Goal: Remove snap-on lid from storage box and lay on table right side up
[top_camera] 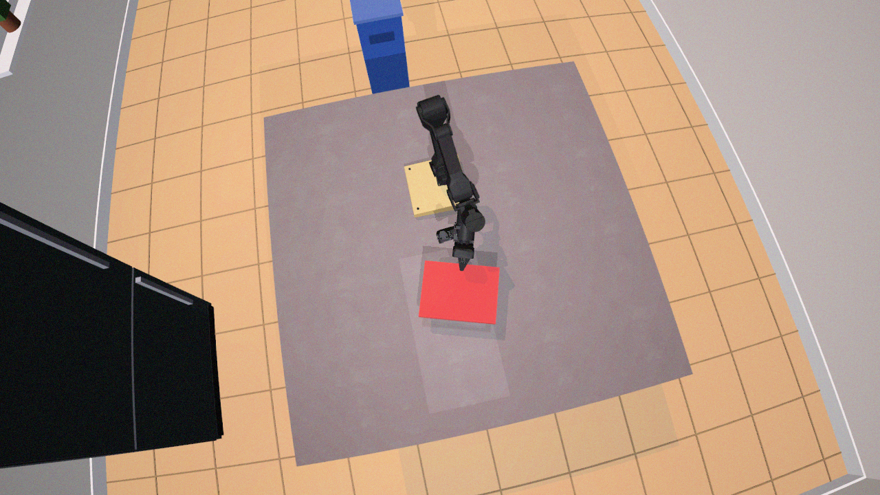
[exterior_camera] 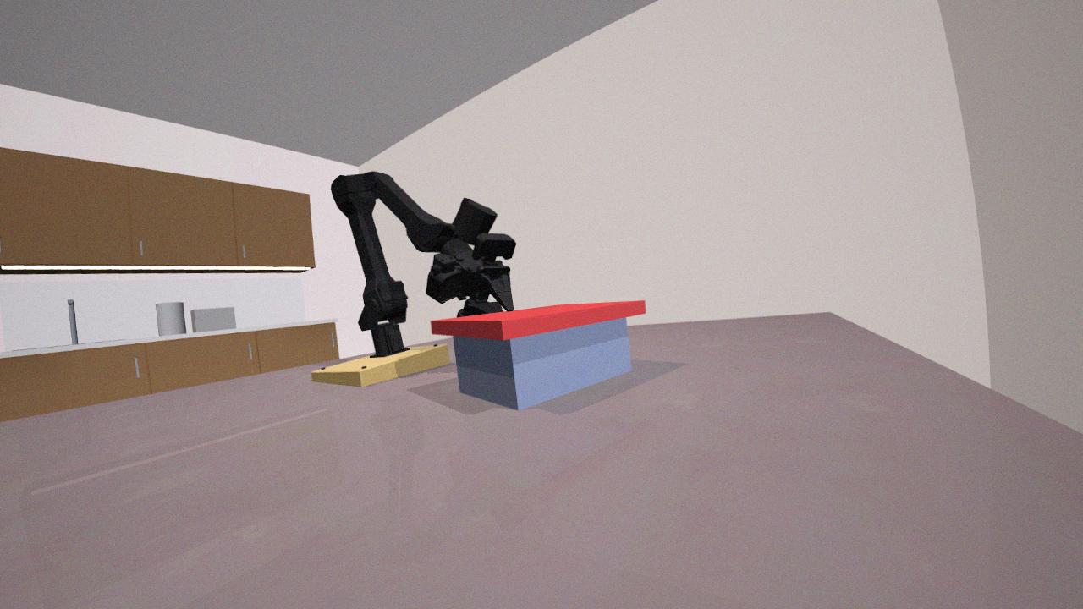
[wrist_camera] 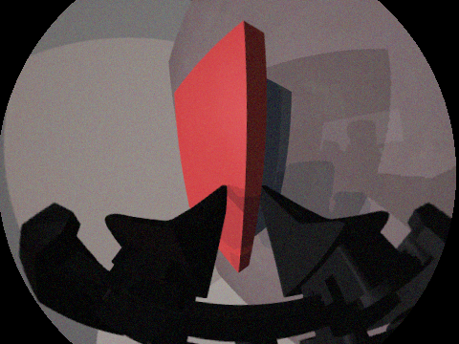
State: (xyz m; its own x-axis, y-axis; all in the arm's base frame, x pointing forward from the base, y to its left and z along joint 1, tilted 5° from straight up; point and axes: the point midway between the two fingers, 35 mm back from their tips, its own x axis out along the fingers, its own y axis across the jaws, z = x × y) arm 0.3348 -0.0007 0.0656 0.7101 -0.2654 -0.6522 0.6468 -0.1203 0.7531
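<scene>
My gripper tip is now 7 cm short of the red lid and 2 cm to the left of it. The rest, counted from my gripper tip: storage box: 7 cm ahead, 4 cm below, 2 cm to the right.
</scene>
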